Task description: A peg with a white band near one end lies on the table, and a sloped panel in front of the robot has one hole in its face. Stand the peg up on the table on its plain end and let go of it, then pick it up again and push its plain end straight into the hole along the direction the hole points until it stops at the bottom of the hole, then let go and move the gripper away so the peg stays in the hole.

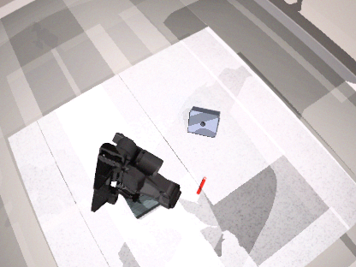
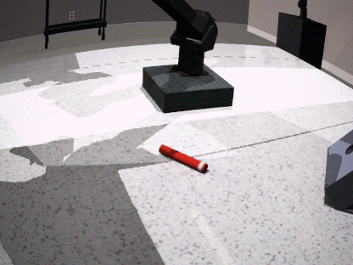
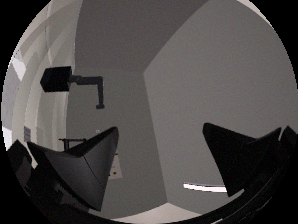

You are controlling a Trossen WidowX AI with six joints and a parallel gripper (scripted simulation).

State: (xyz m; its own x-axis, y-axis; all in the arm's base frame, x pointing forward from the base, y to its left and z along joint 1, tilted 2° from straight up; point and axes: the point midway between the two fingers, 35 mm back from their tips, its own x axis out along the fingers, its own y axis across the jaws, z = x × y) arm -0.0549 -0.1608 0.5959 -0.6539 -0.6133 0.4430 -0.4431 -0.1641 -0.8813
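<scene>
My gripper tip is 65 cm above the red peg, 34 cm short of it and 8 cm to the right of it. From my gripper tip the other things lie so: grey-blue sloped panel: 60 cm below, 49 cm ahead, 31 cm to the left.
</scene>
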